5 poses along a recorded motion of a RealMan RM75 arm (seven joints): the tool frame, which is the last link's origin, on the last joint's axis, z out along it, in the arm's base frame.
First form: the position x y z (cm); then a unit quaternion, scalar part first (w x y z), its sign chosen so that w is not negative.
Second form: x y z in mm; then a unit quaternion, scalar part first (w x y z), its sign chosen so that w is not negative. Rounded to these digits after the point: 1 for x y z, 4 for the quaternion.
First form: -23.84, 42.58, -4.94, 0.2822, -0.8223, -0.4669, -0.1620
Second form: -238.4, 425.8, -49.4, 0.2822, -0.8223, -0.4669, -0.1620
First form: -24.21, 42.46, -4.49, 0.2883, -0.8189, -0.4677, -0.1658
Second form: -242.1, 424.6, -44.9, 0.2883, -0.8189, -0.4677, -0.1658
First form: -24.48, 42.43, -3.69, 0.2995, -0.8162, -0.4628, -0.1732
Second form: -244.8, 424.3, -36.9, 0.2995, -0.8162, -0.4628, -0.1732
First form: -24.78, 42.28, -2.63, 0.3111, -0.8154, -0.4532, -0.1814
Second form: -247.8, 422.8, -26.3, 0.3111, -0.8154, -0.4532, -0.1814
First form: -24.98, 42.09, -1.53, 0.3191, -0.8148, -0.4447, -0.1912
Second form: -249.8, 420.9, -15.3, 0.3191, -0.8148, -0.4447, -0.1912
